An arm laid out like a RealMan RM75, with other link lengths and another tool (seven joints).
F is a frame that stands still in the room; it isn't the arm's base.
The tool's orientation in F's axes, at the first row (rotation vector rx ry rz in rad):
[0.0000, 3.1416, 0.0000]
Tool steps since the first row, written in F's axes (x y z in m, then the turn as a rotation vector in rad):
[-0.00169, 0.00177, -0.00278, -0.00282, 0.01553, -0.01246]
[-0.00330, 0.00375, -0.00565, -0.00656, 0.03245, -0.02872]
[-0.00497, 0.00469, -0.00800, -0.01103, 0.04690, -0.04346]
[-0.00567, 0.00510, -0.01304, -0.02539, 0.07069, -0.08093]
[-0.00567, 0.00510, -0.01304, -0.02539, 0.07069, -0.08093]
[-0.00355, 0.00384, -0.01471, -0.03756, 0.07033, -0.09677]
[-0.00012, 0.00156, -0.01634, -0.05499, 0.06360, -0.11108]
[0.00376, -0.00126, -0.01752, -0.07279, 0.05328, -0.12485]
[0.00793, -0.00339, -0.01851, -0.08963, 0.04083, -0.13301]
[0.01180, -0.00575, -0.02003, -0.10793, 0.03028, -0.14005]
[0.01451, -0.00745, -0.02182, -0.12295, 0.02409, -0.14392]
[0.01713, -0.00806, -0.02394, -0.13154, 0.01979, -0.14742]
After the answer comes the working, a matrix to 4 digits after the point.
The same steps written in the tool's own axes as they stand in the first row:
[0.00169, 0.00177, 0.00278, 0.00282, 0.01553, 0.01246]
[0.00330, 0.00375, 0.00565, 0.00656, 0.03245, 0.02872]
[0.00497, 0.00469, 0.00800, 0.01103, 0.04690, 0.04346]
[0.00567, 0.00510, 0.01304, 0.02539, 0.07069, 0.08093]
[0.00567, 0.00510, 0.01304, 0.02539, 0.07069, 0.08093]
[0.00355, 0.00384, 0.01471, 0.03756, 0.07033, 0.09677]
[0.00012, 0.00156, 0.01634, 0.05499, 0.06360, 0.11108]
[-0.00376, -0.00126, 0.01752, 0.07279, 0.05328, 0.12485]
[-0.00793, -0.00339, 0.01851, 0.08963, 0.04083, 0.13301]
[-0.01180, -0.00575, 0.02003, 0.10793, 0.03028, 0.14005]
[-0.01451, -0.00745, 0.02182, 0.12295, 0.02409, 0.14392]
[-0.01713, -0.00806, 0.02394, 0.13154, 0.01979, 0.14742]

The tool's axes in the first row as the columns of a matrix, in F's axes (rounded; the answer above uses it unrounded):
[-1.0000, 0.0000, 0.0000]
[0.0000, 1.0000, 0.0000]
[0.0000, 0.0000, -1.0000]

